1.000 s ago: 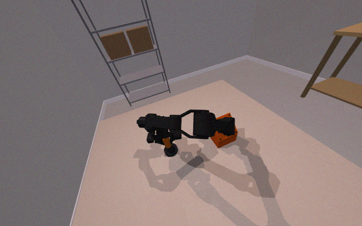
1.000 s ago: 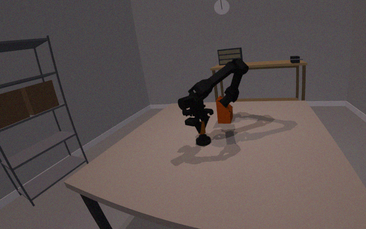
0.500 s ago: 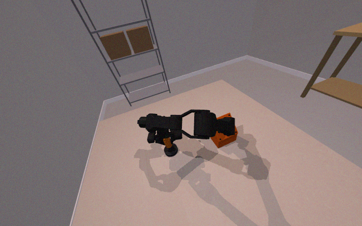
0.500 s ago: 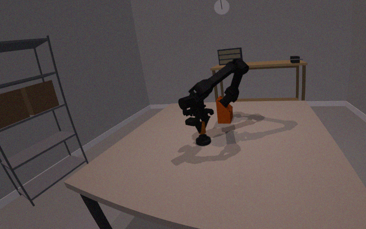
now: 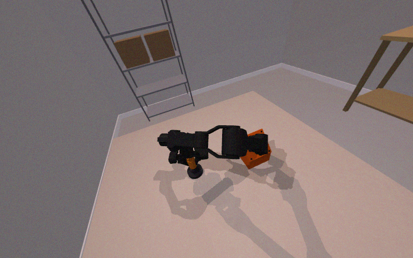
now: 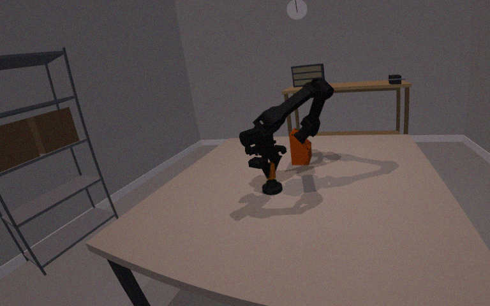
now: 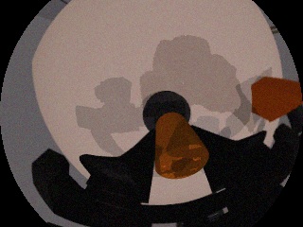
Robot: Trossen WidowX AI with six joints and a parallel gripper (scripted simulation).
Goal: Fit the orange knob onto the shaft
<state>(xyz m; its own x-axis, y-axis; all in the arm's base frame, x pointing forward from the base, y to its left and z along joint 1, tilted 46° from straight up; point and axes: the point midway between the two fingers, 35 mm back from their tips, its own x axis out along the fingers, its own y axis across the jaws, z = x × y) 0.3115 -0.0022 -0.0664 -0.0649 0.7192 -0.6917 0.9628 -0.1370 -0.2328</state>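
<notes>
My gripper tip is 2 cm below the orange knob. From my gripper tip the other things lie so: dark round pedestal 4 cm below.
</notes>
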